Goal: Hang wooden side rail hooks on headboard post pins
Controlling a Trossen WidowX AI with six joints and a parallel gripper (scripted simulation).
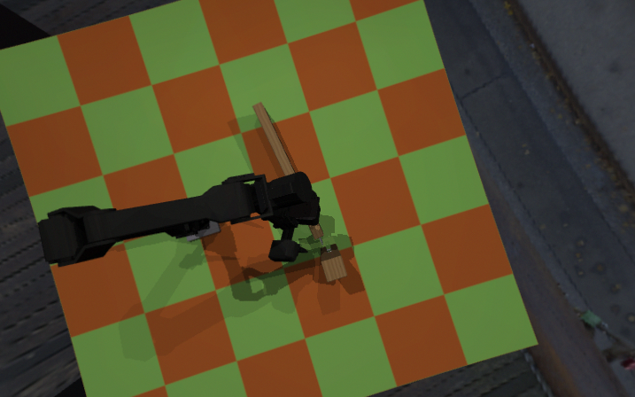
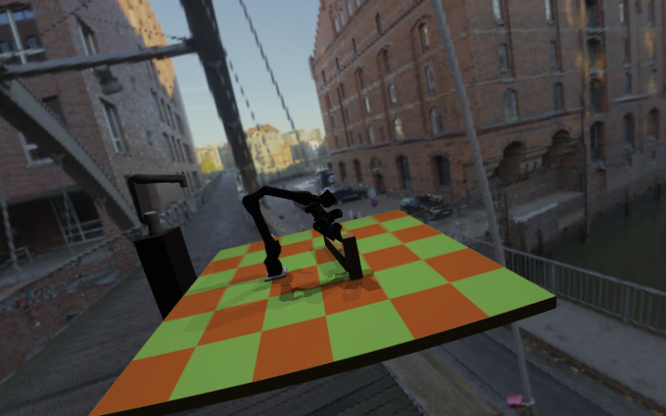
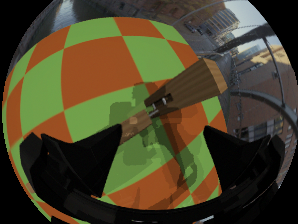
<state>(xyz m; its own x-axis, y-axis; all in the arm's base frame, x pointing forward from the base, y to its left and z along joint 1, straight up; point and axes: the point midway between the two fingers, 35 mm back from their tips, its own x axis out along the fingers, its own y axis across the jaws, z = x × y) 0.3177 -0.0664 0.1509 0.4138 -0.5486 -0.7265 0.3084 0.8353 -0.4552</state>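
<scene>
Now: the headboard post 5 cm ahead of my gripper tip, 8 cm to the right of it and 5 cm below it.
</scene>
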